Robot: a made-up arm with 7 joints. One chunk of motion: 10 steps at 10 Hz.
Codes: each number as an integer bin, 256 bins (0 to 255) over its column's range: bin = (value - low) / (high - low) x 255, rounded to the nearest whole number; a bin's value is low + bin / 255 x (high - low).
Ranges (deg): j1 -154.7..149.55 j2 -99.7..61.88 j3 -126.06..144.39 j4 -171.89..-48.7 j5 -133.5..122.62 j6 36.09..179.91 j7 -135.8..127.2
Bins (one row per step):
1: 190 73 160 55 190 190 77
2: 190 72 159 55 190 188 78
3: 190 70 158 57 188 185 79
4: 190 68 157 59 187 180 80
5: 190 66 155 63 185 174 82
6: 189 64 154 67 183 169 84
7: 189 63 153 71 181 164 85
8: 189 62 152 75 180 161 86
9: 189 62 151 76 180 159 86
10: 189 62 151 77 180 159 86
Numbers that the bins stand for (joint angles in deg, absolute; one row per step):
1: 72.00 -53.44 43.63 -145.32 57.33 143.25 -56.38
2: 72.00 -54.08 42.57 -145.32 57.33 142.12 -55.35
3: 72.00 -55.34 41.51 -144.35 55.33 140.43 -54.32
4: 72.00 -56.61 40.45 -143.39 54.32 137.61 -53.29
5: 72.00 -57.88 38.33 -141.45 52.31 134.23 -51.23
6: 70.80 -59.15 37.27 -139.52 50.30 131.41 -49.16
7: 70.80 -59.78 36.21 -137.59 48.29 128.59 -48.13
8: 70.80 -60.41 35.15 -135.66 47.29 126.89 -47.10
9: 70.80 -60.41 34.09 -135.17 47.29 125.77 -47.10
10: 70.80 -60.41 34.09 -134.69 47.29 125.77 -47.10

